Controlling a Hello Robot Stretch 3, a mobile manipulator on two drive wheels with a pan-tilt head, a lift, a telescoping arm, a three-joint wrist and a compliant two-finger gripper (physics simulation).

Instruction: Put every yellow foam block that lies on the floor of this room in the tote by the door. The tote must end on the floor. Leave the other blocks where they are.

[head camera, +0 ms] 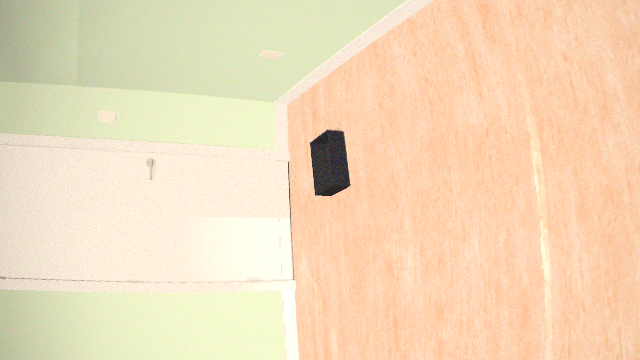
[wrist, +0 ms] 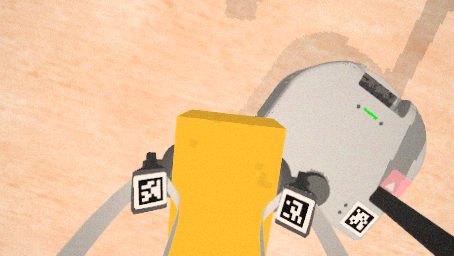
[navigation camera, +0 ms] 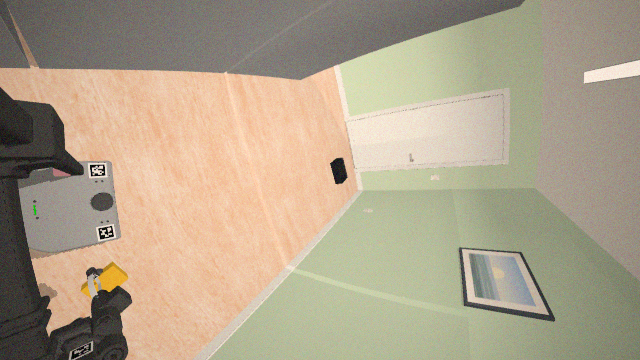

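Pixels of known places: gripper, between the fingertips: [navigation camera: 104, 279]; robot's base, origin of its link: [navigation camera: 102, 200].
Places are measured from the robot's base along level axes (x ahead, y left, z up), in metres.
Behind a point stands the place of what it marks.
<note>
A yellow foam block [navigation camera: 114, 275] @(y -0.199, x 0.004, z 0.511 m) [wrist: 227, 145] is between the two fingertips of my gripper [navigation camera: 95, 283] @(y -0.219, x -0.022, z 0.464 m) [wrist: 226, 167] @(y -0.219, x -0.022, z 0.464 m), which is shut on it. In the wrist view both fingertips press on its long sides, and the block hangs above the floor beside my base. The black tote [head camera: 330, 164] @(y 0.040, x 2.327, z 0.001 m) [navigation camera: 338, 171] @(y 0.024, x 2.152, z 0.092 m) stands on the floor near the white door [head camera: 125, 200] @(y 0.331, x 2.791, z 1.074 m) [navigation camera: 430, 135] @(y 0.420, x 2.766, z 1.199 m), close to the corner of the room. Its inside cannot be made out. No other foam block can be seen in these views.
My grey base [navigation camera: 70, 215] @(y -0.038, x -0.101, z 0.160 m) [wrist: 340, 135] stands on the wooden floor [head camera: 425, 225] @(y 0.244, x 1.501, z 0.000 m) [navigation camera: 190, 150] @(y 0.243, x 0.446, z 0.000 m) [wrist: 75, 75]. A large dark grey surface [navigation camera: 175, 35] @(y 0.706, x 0.258, z 0.366 m) borders the floor in the navigation view. A green wall [head camera: 150, 325] @(y 1.042, x 2.612, z 0.946 m) [navigation camera: 375, 260] @(y -0.754, x 1.488, z 0.763 m) with a framed picture [navigation camera: 500, 280] @(y -0.745, x 1.435, z 1.659 m) runs along the other side.
</note>
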